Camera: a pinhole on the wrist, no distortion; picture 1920 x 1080 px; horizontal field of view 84.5 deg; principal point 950.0 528.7 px. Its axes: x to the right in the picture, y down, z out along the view. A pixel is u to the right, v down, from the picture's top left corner.
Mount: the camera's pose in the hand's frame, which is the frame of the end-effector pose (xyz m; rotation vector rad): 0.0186 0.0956 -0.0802 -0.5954 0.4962 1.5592
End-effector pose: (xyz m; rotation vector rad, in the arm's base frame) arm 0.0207 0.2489 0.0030 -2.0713 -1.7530 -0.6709
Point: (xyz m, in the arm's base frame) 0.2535 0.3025 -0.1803
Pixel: 615.4 625.7
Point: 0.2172 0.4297 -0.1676
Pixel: 320.0 257.5
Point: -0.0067 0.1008 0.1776
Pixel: behind the camera
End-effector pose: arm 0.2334 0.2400 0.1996 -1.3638 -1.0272 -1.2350
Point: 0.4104 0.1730 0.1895
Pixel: 1455.9 492.5
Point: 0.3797 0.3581 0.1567
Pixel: 344.2 720.6
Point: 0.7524 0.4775 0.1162
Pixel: 1040.7 529.2
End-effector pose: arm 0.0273 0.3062 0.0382 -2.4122 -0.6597 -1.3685
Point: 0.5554 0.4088 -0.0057
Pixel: outside the picture
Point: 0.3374 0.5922 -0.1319
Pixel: outside the picture
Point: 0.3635 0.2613 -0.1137
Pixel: 523.3 493.0
